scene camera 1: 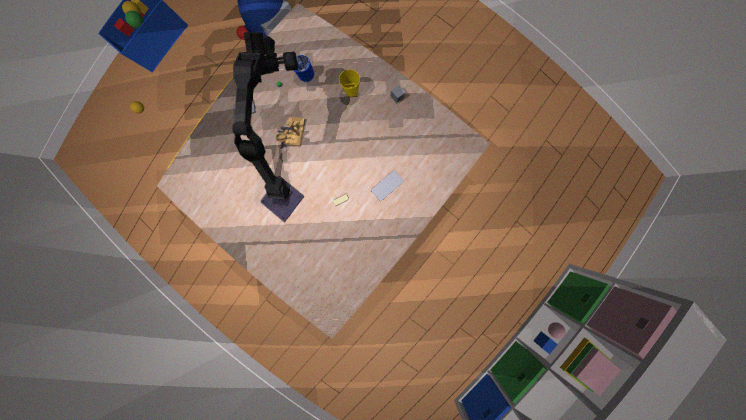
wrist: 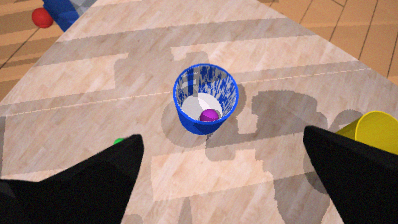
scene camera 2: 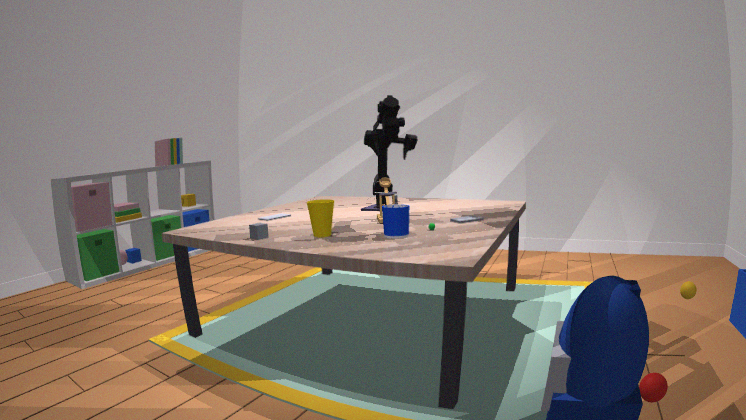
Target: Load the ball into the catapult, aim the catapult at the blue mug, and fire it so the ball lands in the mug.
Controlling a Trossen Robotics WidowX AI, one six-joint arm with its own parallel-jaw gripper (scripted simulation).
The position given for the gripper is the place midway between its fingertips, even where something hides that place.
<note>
The gripper (scene camera 2: 391, 157) is open, holding nothing. Further things: a blue mug (scene camera 2: 395, 216) and a yellow cup (scene camera 2: 320, 211).
The gripper is seen too in the wrist view (wrist: 222, 138).
</note>
